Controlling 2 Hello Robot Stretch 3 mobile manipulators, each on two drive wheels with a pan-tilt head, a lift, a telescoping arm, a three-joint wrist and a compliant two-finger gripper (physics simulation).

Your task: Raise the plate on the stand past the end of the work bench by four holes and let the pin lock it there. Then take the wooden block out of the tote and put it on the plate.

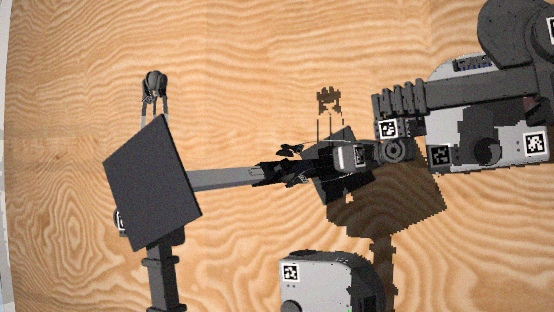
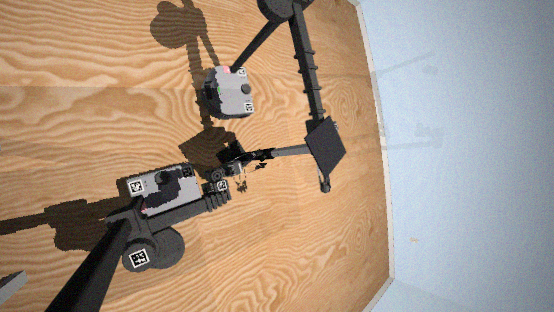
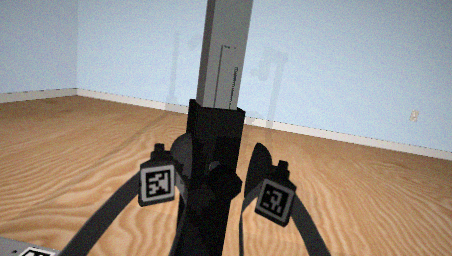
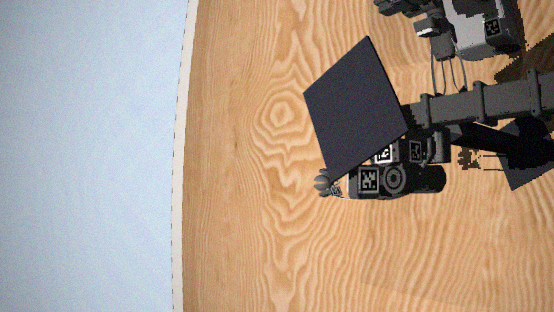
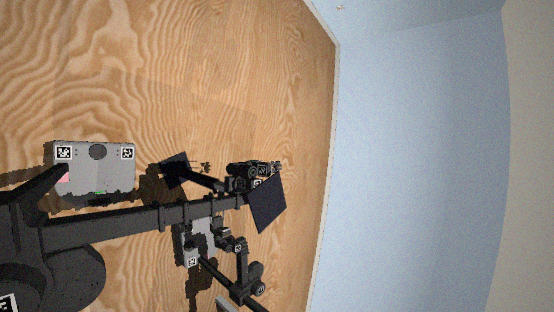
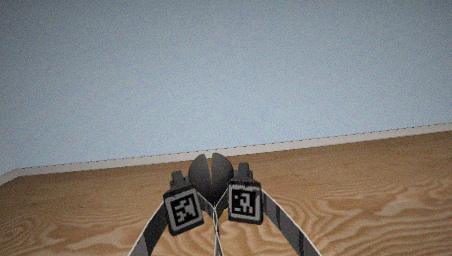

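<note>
The dark square plate (image 1: 152,182) (image 2: 326,146) (image 4: 356,110) (image 5: 268,202) tops the stand's grey post (image 1: 220,178) (image 3: 225,55), which rises from a black sleeve (image 3: 215,125). A dark pin knob (image 3: 225,181) sticks out of the sleeve. r1's gripper (image 1: 292,165) (image 3: 220,162) is open, its fingertips either side of the sleeve and knob, holding nothing. r2's gripper (image 1: 155,85) (image 4: 322,182) (image 6: 211,175) is shut and empty, beyond the plate's edge. r2's wrist is partly hidden below the plate; contact cannot be told. The holes are unreadable. The wooden block and tote do not show.
r2's arm (image 1: 162,275) (image 4: 455,107) (image 5: 130,220) reaches to the plate's underside. r2's base (image 1: 320,275) (image 2: 232,97) and r1's base (image 1: 512,135) stand near the stand's dark foot (image 5: 175,172). A pale blue wall (image 2: 465,150) (image 5: 400,150) lies past the plate.
</note>
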